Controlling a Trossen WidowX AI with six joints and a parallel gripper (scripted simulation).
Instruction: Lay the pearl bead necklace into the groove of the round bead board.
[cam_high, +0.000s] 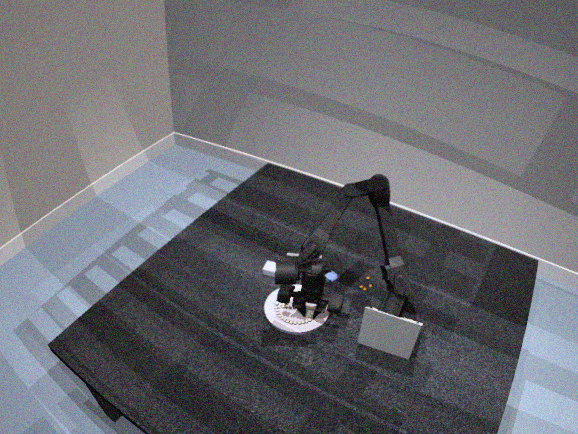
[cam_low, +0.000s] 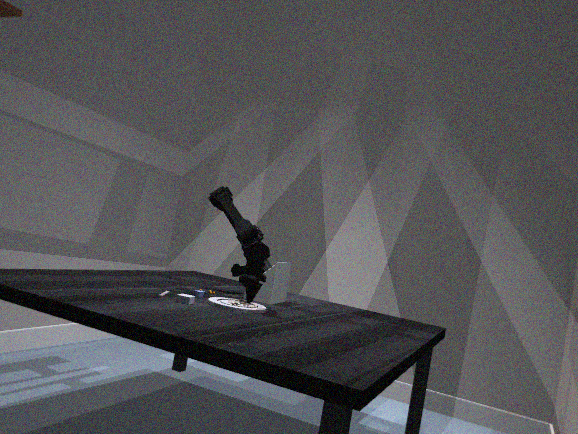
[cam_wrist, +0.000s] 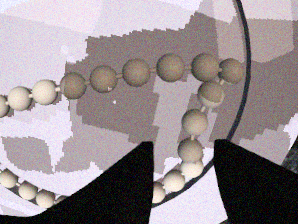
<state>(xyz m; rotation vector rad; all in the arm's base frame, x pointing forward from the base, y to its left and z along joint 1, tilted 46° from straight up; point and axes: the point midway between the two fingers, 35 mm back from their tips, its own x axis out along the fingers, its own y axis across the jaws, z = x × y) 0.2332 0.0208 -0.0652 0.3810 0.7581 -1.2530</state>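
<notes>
My gripper tip is 50 mm short of the round white bead board, 20 mm to the left of it and 10 mm above it. Also, from my gripper tip: small white block (220 mm ahead, 110 mm to the right); then small blue cube (30 mm ahead, 190 mm to the right, 10 mm below); then thin white stick (170 mm ahead, 240 mm to the right, 10 mm below).
</notes>
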